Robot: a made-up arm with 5 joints. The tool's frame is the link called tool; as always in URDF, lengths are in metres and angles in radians. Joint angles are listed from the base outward. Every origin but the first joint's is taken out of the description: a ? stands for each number. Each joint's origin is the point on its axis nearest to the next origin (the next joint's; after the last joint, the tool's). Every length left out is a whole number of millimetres.
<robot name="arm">
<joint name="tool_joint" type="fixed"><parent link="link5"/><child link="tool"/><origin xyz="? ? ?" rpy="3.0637 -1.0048 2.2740"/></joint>
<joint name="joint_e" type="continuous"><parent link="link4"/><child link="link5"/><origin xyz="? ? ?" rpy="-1.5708 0.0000 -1.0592"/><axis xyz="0 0 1"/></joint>
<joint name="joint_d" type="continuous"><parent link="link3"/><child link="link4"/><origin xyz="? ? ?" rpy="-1.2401 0.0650 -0.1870"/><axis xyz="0 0 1"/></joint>
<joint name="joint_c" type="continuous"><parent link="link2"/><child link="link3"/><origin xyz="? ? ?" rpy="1.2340 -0.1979 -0.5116"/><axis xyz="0 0 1"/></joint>
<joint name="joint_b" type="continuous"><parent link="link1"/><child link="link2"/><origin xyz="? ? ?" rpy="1.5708 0.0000 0.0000"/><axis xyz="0 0 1"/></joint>
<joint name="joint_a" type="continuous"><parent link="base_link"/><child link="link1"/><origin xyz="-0.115 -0.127 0.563" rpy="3.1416 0.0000 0.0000"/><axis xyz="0 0 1"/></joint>
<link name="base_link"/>
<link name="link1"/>
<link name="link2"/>
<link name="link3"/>
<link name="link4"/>
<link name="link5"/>
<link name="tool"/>
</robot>
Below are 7 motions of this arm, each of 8 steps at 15 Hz.
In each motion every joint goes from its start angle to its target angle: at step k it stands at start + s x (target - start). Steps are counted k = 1, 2, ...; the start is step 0. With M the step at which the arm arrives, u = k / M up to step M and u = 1 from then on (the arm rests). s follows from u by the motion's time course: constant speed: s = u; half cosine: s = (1 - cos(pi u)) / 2; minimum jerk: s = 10 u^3 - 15 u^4 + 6 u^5.
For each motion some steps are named. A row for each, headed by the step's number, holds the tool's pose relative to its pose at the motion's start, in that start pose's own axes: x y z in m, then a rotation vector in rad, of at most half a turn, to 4 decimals.
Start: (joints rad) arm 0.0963 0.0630 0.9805 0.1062 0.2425
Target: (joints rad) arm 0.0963 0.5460 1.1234 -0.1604 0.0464
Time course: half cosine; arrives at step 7
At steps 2, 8:
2: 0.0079 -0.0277 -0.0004 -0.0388 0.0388 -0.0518
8: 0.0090 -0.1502 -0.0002 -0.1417 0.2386 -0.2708

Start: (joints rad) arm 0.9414 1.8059 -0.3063 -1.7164 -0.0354
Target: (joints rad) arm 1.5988 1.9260 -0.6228 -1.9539 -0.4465
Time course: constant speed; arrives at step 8
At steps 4, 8:
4: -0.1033 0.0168 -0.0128 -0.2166 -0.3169 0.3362
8: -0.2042 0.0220 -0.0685 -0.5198 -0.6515 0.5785

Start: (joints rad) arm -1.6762 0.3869 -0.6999 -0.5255 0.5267
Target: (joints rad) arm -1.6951 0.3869 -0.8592 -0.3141 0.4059
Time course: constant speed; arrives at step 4
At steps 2, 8:
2: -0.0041 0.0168 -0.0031 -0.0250 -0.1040 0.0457
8: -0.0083 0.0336 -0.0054 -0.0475 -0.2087 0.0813

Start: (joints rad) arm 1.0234 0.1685 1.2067 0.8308 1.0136
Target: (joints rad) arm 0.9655 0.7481 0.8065 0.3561 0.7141
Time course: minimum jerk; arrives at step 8
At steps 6, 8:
6: 0.0901 -0.0259 0.0608 -0.1024 0.2542 -0.2820
8: 0.1012 -0.0305 0.0708 -0.0970 0.2749 -0.3017

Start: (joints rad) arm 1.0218 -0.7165 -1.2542 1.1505 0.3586
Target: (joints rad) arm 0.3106 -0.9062 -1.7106 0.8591 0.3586
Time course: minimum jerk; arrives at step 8
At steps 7, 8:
7: 0.2292 -0.1143 0.0945 0.2755 -0.0239 -0.6070
8: 0.2320 -0.1173 0.0972 0.2827 -0.0279 -0.6153

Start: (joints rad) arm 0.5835 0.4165 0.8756 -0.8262 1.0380
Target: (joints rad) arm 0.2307 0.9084 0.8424 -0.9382 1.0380
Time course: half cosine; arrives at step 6
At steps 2, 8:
2: -0.0042 -0.0308 0.0230 0.0474 -0.0592 -0.1060
8: -0.0580 -0.1071 0.0834 0.1673 -0.2852 -0.3864

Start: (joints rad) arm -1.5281 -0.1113 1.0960 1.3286 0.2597
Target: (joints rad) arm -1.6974 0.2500 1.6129 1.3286 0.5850
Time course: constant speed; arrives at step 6
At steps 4, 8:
4: -0.0129 -0.1530 -0.1293 -0.3199 -0.1328 0.0626
8: -0.0097 -0.2493 -0.1595 -0.4748 -0.1944 0.1187

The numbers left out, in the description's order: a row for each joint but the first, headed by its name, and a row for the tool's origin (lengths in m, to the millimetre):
tool: -0.030 0.059 0.000
joint_e: -0.002 -0.111 0.000
joint_d: 0.204 -0.068 0.000
joint_c: 0.113 0.226 0.000
joint_b: 0.026 0.075 0.000

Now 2 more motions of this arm.
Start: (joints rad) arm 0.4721 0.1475 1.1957 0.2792 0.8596
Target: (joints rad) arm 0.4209 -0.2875 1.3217 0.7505 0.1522
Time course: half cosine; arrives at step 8
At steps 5, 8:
5: -0.0597 0.0614 -0.0654 -0.4898 -0.3068 0.4608
8: -0.0904 0.0791 -0.0982 -0.6918 -0.4780 0.6306

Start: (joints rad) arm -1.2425 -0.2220 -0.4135 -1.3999 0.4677
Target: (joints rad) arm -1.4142 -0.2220 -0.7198 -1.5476 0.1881
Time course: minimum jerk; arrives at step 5
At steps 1, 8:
1: -0.0014 0.0006 0.0007 -0.0074 0.0034 0.0244
8: -0.0336 0.0072 0.0111 -0.1452 0.0070 0.4264

